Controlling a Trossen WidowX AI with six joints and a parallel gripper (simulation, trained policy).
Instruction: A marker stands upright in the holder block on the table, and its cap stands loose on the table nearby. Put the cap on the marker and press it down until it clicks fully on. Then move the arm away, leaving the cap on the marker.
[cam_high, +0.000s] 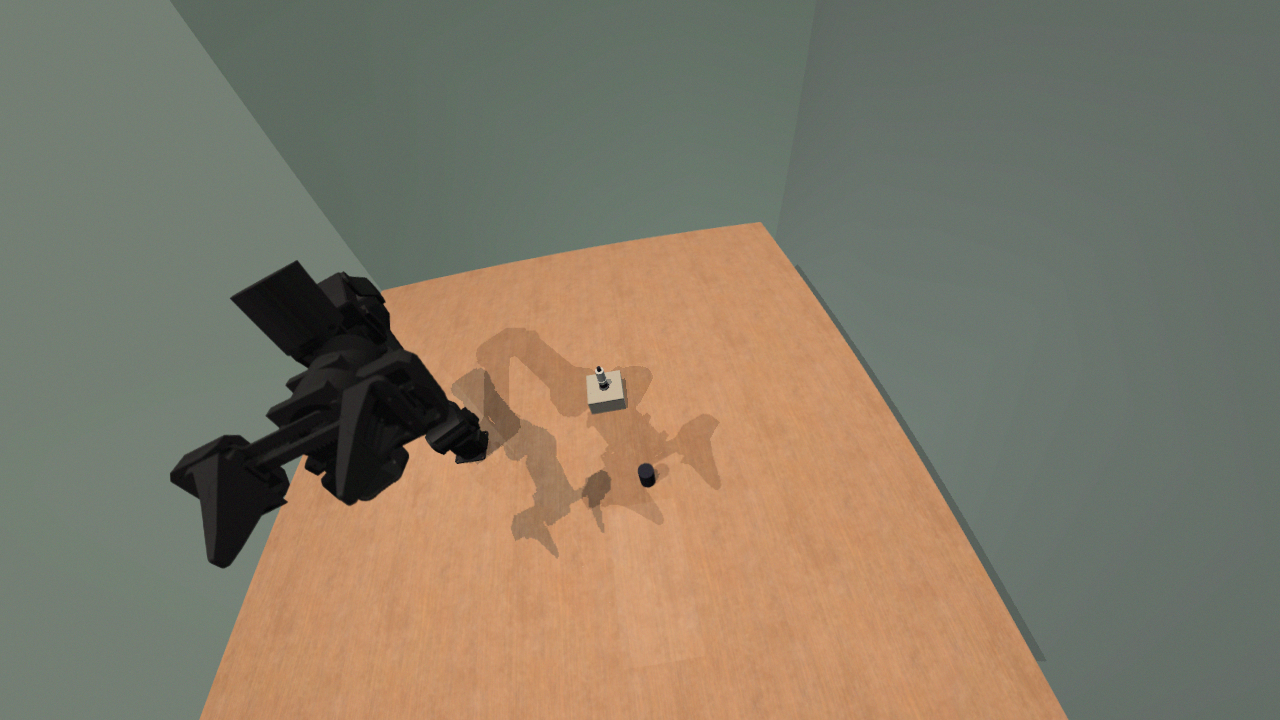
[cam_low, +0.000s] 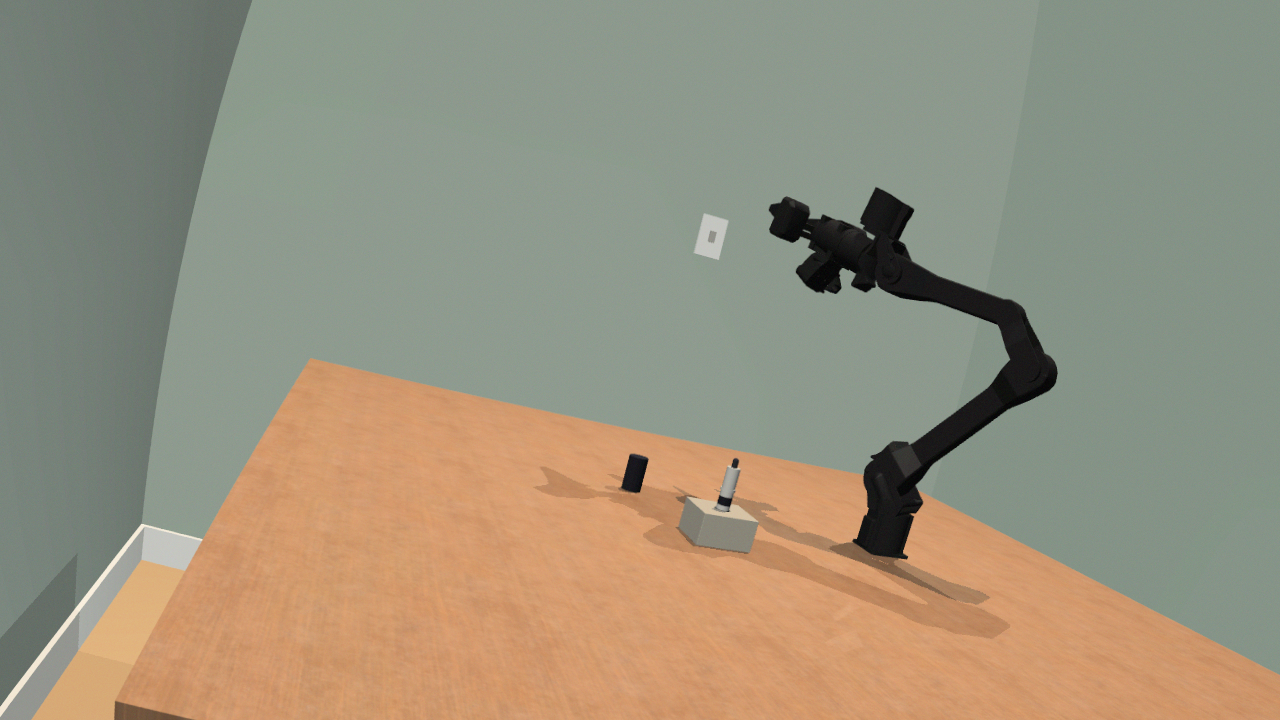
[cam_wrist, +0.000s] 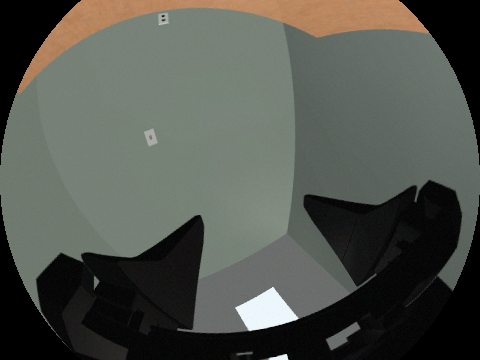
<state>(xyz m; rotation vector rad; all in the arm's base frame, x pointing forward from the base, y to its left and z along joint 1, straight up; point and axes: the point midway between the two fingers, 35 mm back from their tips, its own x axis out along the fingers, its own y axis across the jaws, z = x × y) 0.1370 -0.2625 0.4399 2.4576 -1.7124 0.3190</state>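
My gripper tip is now 200 mm short of the black cap, 170 mm to the right of it and 420 mm above it. Round my gripper tip: pale holder block 140 mm ahead, 360 mm to the left, 430 mm below.
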